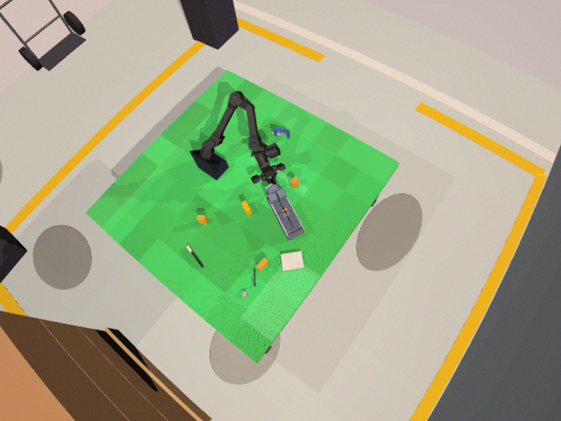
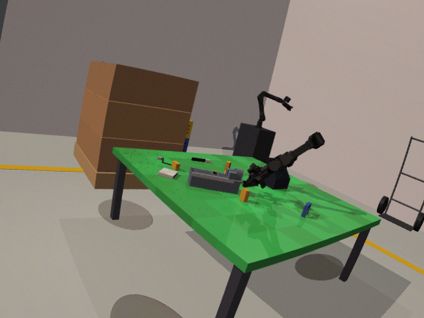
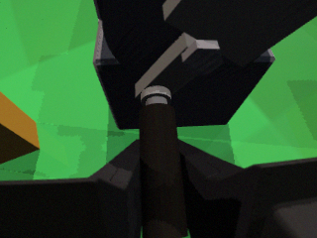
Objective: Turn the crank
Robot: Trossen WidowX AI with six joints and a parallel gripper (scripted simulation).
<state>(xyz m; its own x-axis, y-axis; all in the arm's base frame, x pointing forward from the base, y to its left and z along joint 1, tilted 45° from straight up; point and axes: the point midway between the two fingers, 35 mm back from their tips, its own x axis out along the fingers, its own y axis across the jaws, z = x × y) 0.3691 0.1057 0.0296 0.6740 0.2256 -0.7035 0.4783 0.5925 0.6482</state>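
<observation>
Now: gripper tip 30 mm below the dark handle, 20 mm past it and 10 mm to the right of it. Round my gripper tip: blue bracket (320 mm to the left, 180 mm behind, 10 mm below); then red pointer (140 mm ahead, 100 mm to the right, 40 mm above); then white pad (300 mm ahead, 280 mm to the right, 30 mm below).
</observation>
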